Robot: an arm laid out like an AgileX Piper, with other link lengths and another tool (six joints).
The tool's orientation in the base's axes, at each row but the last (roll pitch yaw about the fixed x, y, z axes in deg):
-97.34 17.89 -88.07
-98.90 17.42 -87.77
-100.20 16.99 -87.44
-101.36 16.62 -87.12
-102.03 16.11 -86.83
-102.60 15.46 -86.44
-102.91 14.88 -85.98
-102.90 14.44 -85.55
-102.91 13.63 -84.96
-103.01 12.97 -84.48
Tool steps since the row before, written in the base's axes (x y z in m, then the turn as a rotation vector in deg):
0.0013 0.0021 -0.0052 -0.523 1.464 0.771
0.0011 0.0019 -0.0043 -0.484 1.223 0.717
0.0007 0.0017 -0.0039 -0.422 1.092 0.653
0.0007 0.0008 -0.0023 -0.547 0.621 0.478
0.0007 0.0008 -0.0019 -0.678 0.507 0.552
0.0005 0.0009 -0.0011 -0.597 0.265 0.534
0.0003 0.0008 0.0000 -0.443 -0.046 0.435
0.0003 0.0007 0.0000 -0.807 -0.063 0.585
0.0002 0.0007 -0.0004 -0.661 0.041 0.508
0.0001 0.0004 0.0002 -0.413 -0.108 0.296
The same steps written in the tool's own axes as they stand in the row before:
-0.0004 0.0054 0.0021 -1.646 -0.216 -0.505
-0.0005 0.0044 0.0019 -1.399 -0.241 -0.479
-0.0005 0.0040 0.0015 -1.252 -0.229 -0.420
-0.0001 0.0022 0.0012 -0.757 -0.166 -0.559
-0.0002 0.0018 0.0012 -0.676 -0.236 -0.714
-0.0005 0.0011 0.0008 -0.433 -0.297 -0.660
-0.0008 0.0001 0.0004 -0.097 -0.314 -0.529
-0.0007 0.0001 0.0004 -0.146 -0.372 -0.916
-0.0006 0.0005 0.0004 -0.216 -0.312 -0.743
-0.0004 -0.0001 0.0001 0.000 -0.201 -0.479

